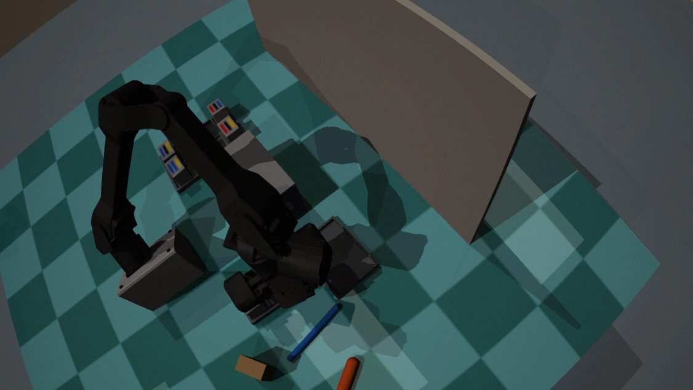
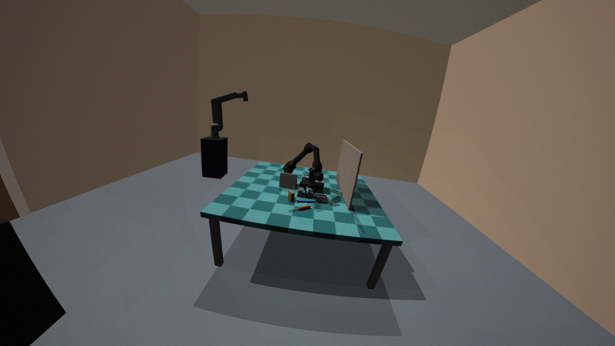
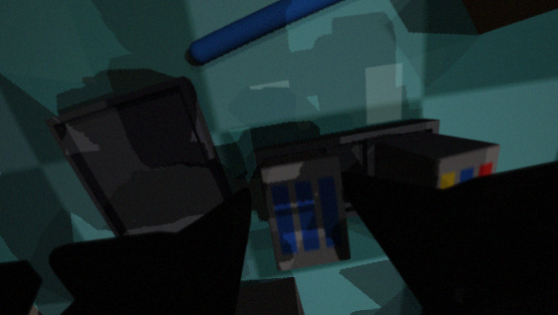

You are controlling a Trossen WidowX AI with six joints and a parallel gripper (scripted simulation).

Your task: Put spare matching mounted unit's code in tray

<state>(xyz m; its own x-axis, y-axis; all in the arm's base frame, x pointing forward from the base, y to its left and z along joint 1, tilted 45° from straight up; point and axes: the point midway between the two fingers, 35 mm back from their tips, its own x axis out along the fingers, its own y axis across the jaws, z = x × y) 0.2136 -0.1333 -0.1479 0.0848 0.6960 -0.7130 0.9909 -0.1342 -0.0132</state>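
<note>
My gripper tip is 10 cm short of the dark flat tray, 2 cm to the left of it and 1 cm above it. From my gripper tip the other things lie so: blue pen (10 cm to the right, 3 cm behind, 1 cm below); then dark spare (3 cm above); then brown block (15 cm behind, 9 cm to the right, 2 cm above).
</note>
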